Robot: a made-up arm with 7 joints. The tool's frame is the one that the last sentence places. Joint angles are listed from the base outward.
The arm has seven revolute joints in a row. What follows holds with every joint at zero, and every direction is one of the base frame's. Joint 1 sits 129 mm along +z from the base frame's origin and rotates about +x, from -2.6 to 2.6 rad. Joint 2 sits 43 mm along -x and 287 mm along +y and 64 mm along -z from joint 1 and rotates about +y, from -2.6 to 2.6 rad. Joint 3 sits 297 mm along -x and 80 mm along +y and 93 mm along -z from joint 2 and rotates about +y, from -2.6 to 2.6 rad. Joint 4 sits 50 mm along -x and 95 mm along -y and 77 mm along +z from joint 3 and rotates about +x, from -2.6 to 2.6 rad. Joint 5 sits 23 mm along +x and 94 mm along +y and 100 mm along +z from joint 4 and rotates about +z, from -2.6 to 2.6 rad. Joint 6 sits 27 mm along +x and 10 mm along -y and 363 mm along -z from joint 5 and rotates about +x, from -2.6 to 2.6 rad. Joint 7 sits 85 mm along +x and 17 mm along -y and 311 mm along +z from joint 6 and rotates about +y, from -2.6 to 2.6 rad. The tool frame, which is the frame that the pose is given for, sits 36 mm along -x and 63 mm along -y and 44 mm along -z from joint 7; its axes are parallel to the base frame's.
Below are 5 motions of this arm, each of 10 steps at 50 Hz.
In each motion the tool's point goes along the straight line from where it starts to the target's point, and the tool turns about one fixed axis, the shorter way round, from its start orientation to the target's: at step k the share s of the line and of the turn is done. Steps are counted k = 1, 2, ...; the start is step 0. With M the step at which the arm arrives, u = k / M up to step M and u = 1 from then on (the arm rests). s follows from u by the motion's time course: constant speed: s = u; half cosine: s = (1 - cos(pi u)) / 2; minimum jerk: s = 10 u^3 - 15 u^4 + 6 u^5.
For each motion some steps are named. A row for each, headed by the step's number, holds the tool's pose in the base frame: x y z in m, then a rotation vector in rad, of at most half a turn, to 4 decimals.
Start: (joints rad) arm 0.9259 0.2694 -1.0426 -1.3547 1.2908 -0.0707 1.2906
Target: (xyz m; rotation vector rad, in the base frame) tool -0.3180 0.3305 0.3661 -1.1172 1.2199 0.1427
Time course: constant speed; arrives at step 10
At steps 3, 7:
3: -0.2985 0.2923 0.3825 -0.9327 1.1945 0.1111
7: -0.3097 0.3141 0.3731 -1.0380 1.2097 0.1291

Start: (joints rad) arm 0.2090 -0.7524 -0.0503 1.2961 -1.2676 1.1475 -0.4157
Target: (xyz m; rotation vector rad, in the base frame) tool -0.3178 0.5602 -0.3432 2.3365 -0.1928 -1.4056
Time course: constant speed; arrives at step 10
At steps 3, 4, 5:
3: -0.3281 0.5737 -0.3326 2.4575 -0.2092 -1.3115
4: -0.3267 0.5718 -0.3341 2.4405 -0.2069 -1.3254
5: -0.3252 0.5699 -0.3356 2.4233 -0.2045 -1.3391

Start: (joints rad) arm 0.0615 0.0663 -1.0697 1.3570 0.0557 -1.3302 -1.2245
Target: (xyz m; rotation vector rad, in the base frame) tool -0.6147 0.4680 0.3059 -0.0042 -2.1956 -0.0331
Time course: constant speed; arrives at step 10
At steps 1, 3, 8, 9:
1: -0.6047 0.4531 0.3048 0.0600 -2.2734 -0.0557
3: -0.6069 0.4564 0.3050 0.0456 -2.2562 -0.0506
8: -0.6125 0.4647 0.3056 0.0099 -2.2130 -0.0381
9: -0.6136 0.4663 0.3058 0.0028 -2.2043 -0.0356

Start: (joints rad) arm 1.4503 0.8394 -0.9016 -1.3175 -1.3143 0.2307 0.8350
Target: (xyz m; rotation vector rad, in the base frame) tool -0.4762 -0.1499 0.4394 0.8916 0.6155 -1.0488
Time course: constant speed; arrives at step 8
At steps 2, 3, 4, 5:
2: -0.4802 -0.1347 0.4376 0.8703 0.6100 -1.1285
3: -0.4795 -0.1372 0.4379 0.8740 0.6109 -1.1153
4: -0.4788 -0.1398 0.4382 0.8776 0.6119 -1.1020
5: -0.4782 -0.1423 0.4385 0.8811 0.6128 -1.0887

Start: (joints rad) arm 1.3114 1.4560 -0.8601 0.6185 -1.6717 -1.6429 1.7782
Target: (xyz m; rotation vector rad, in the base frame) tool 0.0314 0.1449 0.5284 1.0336 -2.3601 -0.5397
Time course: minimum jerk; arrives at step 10
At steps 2, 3, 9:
2: 0.0323 0.1373 0.4874 0.8831 -2.4339 -0.3642
3: 0.0322 0.1382 0.4919 0.9002 -2.4266 -0.3838
9: 0.0314 0.1448 0.5280 1.0323 -2.3608 -0.5381

